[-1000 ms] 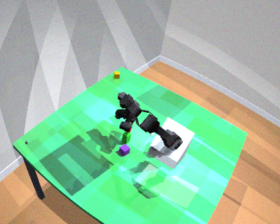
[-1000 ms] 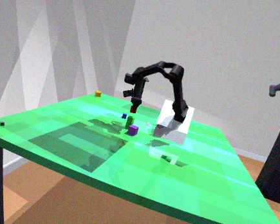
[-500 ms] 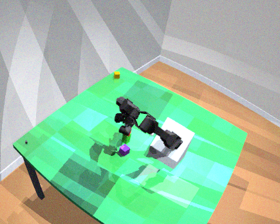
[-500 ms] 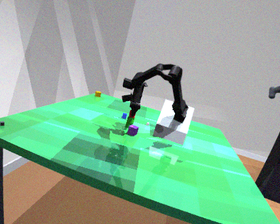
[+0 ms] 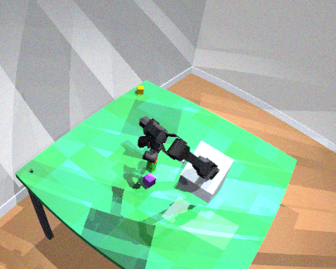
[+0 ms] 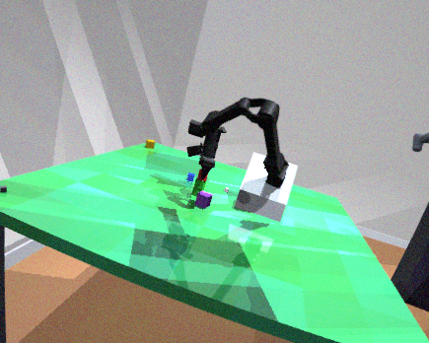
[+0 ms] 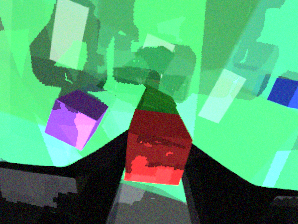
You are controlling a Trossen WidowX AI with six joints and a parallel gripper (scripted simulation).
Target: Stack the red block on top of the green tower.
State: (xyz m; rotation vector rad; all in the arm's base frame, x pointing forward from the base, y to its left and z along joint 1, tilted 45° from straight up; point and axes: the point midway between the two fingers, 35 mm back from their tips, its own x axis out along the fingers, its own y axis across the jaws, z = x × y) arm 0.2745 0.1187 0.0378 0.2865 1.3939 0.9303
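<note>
My gripper tip is 10 mm below the red block. Also, from my gripper tip: purple block (70 mm to the left, 60 mm below, 60 mm behind); then tiny white cube (180 mm to the right, 70 mm below, 70 mm behind); then blue block (140 mm to the right, 110 mm ahead, 70 mm below).
</note>
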